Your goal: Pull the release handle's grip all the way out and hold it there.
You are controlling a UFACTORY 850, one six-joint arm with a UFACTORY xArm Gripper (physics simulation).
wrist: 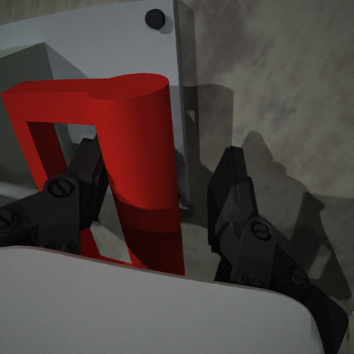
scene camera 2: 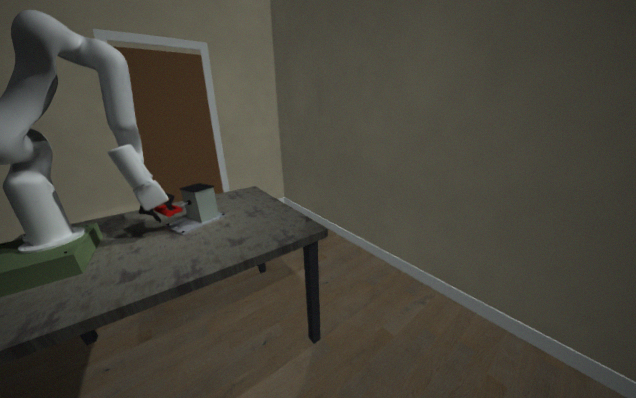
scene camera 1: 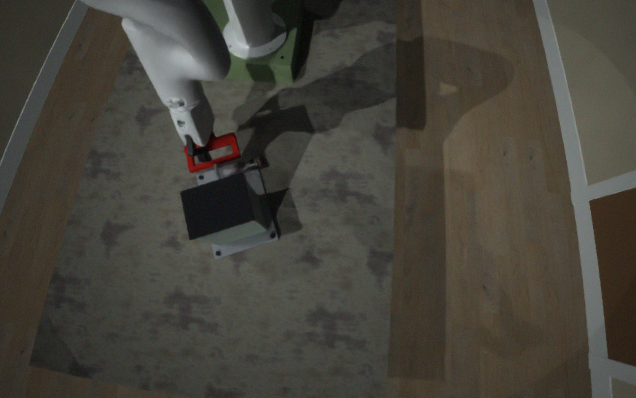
Observation:
In view: the gripper (scene camera 2: 166, 217) and a base plate (wrist: 78, 46).
The gripper is seen too in the wrist view (wrist: 167, 153).

